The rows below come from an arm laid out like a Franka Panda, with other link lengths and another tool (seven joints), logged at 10 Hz.
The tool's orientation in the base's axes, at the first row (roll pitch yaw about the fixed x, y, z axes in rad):
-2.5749 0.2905 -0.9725
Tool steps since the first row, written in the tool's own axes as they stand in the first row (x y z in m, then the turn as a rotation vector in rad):
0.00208 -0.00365 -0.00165 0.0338 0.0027 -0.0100
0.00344 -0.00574 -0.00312 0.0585 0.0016 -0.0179
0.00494 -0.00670 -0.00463 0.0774 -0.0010 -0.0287
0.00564 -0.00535 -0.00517 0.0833 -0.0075 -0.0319
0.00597 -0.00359 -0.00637 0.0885 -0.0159 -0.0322
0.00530 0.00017 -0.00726 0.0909 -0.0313 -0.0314
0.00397 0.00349 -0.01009 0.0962 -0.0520 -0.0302
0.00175 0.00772 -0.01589 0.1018 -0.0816 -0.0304
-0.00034 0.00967 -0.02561 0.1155 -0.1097 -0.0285
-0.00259 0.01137 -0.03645 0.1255 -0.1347 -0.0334
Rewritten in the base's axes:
0.00348 -0.00120 0.00262 0.0130 -0.0327 -0.0030
0.00540 -0.00229 0.00449 0.0248 -0.0559 -0.0031
0.00649 -0.00390 0.00577 0.0337 -0.0753 0.0015
0.00565 -0.00520 0.00532 0.0410 -0.0794 0.0058
0.00408 -0.00667 0.00529 0.0503 -0.0807 0.0089
0.00049 -0.00790 0.00426 0.0639 -0.0768 0.0154
-0.00370 -0.00942 0.00522 0.0834 -0.0732 0.0236
-0.00999 -0.01205 0.00837 0.1095 -0.0674 0.0374
-0.01564 -0.01595 0.01582 0.1395 -0.0676 0.0464
-0.02152 -0.02021 0.02436 0.1630 -0.0692 0.0603

